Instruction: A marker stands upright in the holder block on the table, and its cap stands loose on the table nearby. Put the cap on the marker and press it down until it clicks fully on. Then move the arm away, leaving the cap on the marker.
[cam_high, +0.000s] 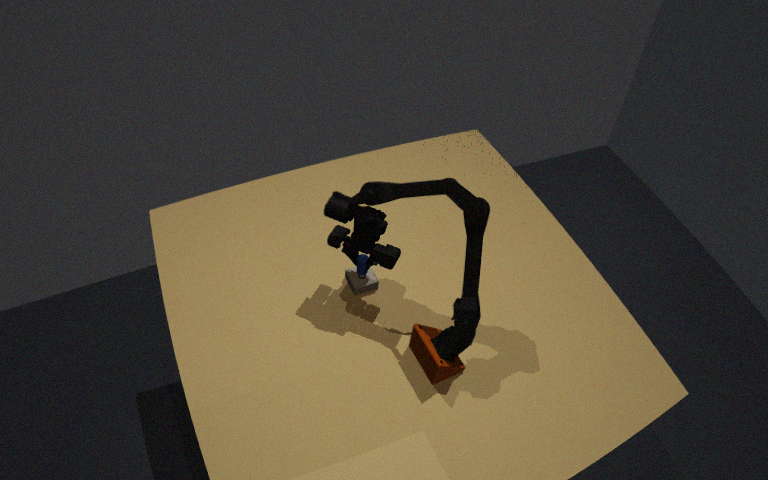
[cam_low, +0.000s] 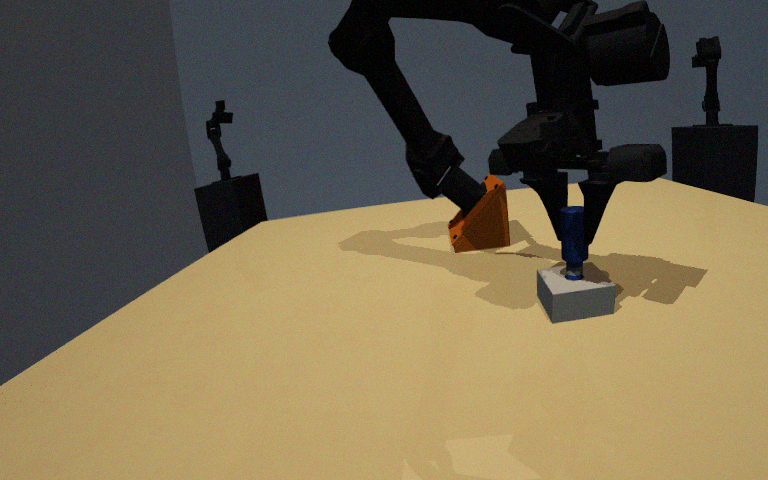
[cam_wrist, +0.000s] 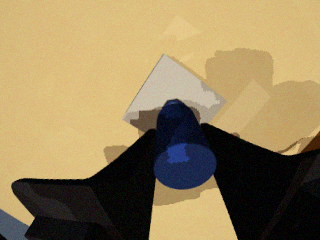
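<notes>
Right now the blue marker cap is 10 mm above my gripper tip. The rest, counted from my gripper tip: grey holder block: 60 mm below.
</notes>
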